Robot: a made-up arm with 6 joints. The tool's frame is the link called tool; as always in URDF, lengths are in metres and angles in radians. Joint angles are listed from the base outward. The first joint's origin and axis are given. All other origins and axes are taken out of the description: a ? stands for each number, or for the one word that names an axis. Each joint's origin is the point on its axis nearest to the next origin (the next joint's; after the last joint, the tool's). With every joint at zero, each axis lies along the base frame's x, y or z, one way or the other. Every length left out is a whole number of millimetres.
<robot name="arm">
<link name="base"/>
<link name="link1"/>
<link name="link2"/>
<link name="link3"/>
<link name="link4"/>
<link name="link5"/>
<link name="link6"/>
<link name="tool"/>
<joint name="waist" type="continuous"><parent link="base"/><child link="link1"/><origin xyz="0.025 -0.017 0.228" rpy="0 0 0"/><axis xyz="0 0 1"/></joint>
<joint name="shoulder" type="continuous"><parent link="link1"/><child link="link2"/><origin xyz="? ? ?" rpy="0 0 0"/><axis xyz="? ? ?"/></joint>
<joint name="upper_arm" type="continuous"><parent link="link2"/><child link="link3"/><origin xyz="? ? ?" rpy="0 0 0"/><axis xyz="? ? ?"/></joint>
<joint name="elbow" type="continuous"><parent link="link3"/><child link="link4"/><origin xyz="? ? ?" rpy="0 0 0"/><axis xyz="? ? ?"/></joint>
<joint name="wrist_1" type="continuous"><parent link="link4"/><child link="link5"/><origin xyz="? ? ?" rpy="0 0 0"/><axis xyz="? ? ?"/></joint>
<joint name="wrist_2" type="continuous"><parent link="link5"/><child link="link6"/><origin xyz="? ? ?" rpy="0 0 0"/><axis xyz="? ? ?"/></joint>
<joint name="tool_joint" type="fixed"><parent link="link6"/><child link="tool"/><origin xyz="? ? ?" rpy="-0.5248 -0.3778 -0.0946"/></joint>
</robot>
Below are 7 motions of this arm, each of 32 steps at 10 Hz.
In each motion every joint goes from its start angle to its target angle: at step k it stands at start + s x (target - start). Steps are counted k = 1, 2, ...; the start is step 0. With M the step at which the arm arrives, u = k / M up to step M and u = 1 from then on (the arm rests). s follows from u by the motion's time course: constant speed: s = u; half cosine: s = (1 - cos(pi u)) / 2; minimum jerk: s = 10 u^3 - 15 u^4 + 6 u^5.
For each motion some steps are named. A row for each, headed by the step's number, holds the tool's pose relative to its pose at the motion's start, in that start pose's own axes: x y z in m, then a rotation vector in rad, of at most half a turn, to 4 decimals.
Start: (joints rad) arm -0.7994 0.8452 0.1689 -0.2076 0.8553 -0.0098
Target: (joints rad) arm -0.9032 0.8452 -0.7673 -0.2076 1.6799 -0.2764
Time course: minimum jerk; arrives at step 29
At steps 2, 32:
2: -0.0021 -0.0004 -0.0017 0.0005 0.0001 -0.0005
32: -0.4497 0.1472 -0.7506 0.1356 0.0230 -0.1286

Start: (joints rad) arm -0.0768 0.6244 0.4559 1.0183 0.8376 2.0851
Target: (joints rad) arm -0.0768 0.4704 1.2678 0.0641 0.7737 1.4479
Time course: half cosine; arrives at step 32
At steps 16, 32:
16: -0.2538 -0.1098 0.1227 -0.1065 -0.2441 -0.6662
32: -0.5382 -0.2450 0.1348 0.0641 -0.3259 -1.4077

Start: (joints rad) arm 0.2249 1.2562 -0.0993 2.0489 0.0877 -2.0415
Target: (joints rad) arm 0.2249 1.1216 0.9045 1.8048 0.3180 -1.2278
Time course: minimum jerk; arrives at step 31
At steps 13, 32:
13: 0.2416 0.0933 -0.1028 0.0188 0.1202 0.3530
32: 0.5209 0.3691 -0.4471 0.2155 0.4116 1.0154

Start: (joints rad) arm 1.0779 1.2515 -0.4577 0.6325 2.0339 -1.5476
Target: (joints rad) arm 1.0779 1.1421 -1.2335 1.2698 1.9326 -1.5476
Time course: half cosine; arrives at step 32
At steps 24, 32:
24: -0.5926 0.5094 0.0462 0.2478 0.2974 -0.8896
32: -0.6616 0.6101 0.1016 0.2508 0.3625 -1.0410

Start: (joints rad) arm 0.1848 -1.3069 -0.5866 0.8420 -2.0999 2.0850
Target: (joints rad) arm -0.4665 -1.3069 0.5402 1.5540 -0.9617 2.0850
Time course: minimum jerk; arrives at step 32
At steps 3, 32:
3: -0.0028 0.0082 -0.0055 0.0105 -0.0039 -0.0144
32: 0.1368 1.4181 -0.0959 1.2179 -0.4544 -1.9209

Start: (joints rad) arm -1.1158 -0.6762 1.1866 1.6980 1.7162 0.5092
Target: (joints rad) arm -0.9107 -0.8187 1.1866 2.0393 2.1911 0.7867
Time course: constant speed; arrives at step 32
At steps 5, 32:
5: 0.0335 0.0218 0.0041 -0.0247 0.0909 0.0754
32: 0.2043 0.1477 -0.0262 -0.0845 0.6421 0.3614

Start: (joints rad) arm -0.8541 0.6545 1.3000 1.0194 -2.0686 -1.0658
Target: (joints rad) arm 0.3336 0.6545 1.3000 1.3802 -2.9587 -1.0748
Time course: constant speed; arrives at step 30
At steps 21, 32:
21: -0.8437 -0.3675 -0.5961 0.0905 0.0469 0.3068
32: -1.0426 -0.7453 -0.8167 0.0818 0.0881 0.3955

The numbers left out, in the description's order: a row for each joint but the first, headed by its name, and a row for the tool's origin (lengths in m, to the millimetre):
shoulder: xyz -0.001 0.028 0, axis 0 1 0
upper_arm: xyz 0.012 0 0.726, axis 0 1 0
elbow: xyz -0.024 0 0.977, axis 0 0 1
wrist_1: xyz -0.01 0.026 0, axis 0 1 0
wrist_2: xyz -0.008 0 0.066, axis 0 0 1
tool: xyz -0.018 0.006 0

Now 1 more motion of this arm.
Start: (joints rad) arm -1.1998 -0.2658 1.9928 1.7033 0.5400 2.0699
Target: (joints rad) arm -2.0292 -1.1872 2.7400 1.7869 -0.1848 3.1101
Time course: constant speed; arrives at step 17
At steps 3, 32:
3: -0.0456 0.1103 -0.1018 -0.1212 0.0301 0.3099
32: -0.4686 0.3703 -0.3775 -0.2783 0.7371 1.6749

